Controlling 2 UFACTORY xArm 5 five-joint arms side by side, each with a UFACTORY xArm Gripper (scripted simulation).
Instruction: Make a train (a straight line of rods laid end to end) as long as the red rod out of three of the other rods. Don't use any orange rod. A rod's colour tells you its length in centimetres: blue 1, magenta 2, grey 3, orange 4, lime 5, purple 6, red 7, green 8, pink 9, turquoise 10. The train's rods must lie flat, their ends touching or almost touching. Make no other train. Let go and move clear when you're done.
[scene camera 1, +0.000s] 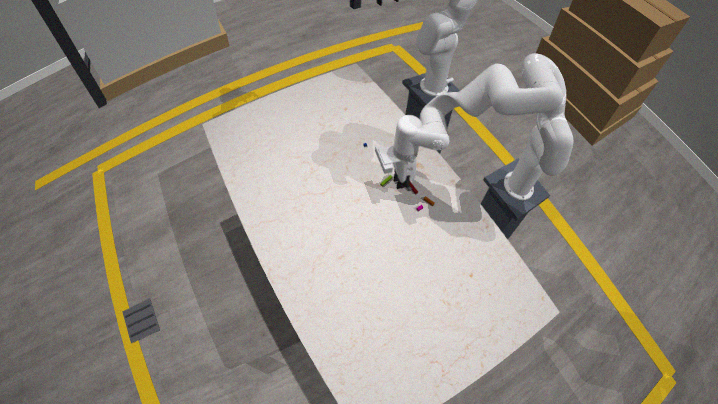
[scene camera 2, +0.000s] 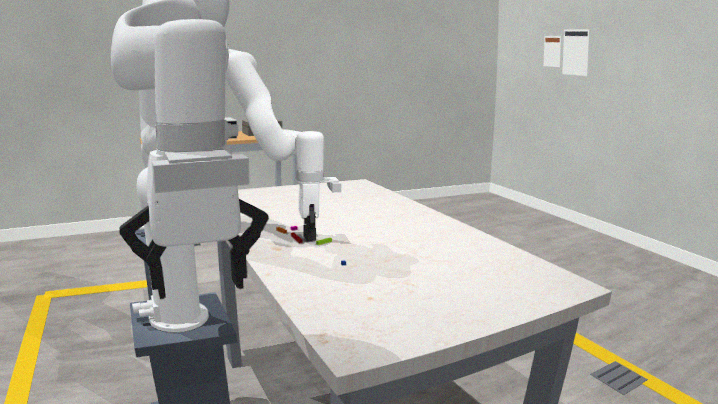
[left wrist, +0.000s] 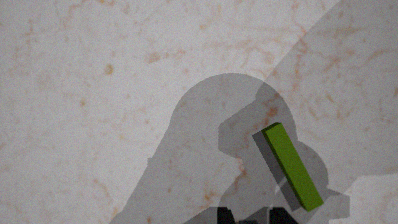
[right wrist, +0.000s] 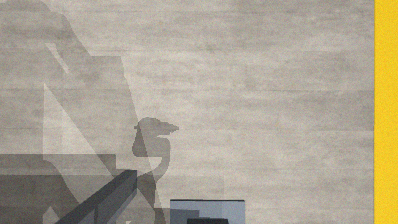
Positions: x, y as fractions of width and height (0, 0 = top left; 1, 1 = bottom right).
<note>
I see my right gripper (scene camera 2: 0.28, 0.72) and a lime rod (left wrist: 0.70, 0.62).
The right wrist view misses the lime rod: it is out of frame.
</note>
